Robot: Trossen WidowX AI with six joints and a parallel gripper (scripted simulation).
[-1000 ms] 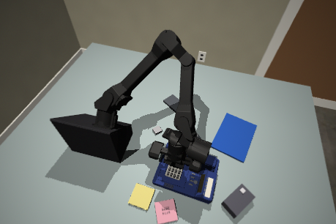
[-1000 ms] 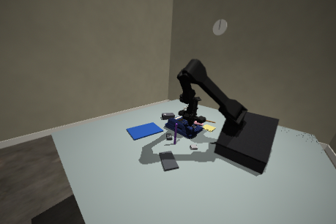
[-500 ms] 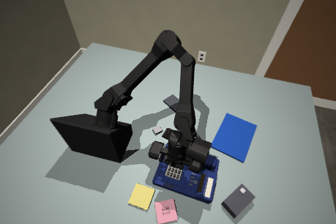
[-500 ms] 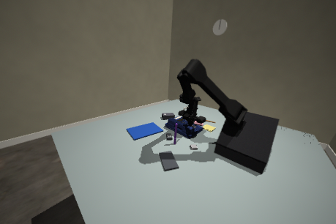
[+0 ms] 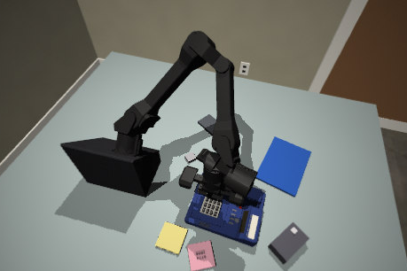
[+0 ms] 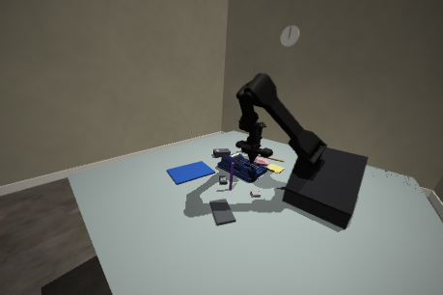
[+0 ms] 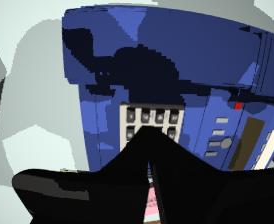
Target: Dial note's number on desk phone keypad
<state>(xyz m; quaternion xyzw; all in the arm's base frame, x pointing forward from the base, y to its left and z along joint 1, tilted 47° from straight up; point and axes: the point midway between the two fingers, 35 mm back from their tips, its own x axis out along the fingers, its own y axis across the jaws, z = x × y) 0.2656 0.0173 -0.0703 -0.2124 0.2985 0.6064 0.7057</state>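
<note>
Now: the dark blue desk phone 5 cm ahead of my hand, 1 cm to the right of it and 7 cm below it. Round my hand: handset: 5 cm ahead, 5 cm to the left, 4 cm below; small grey item: 10 cm behind, 16 cm to the left, 8 cm below; purple pen: 20 cm to the left, 2 cm below.
</note>
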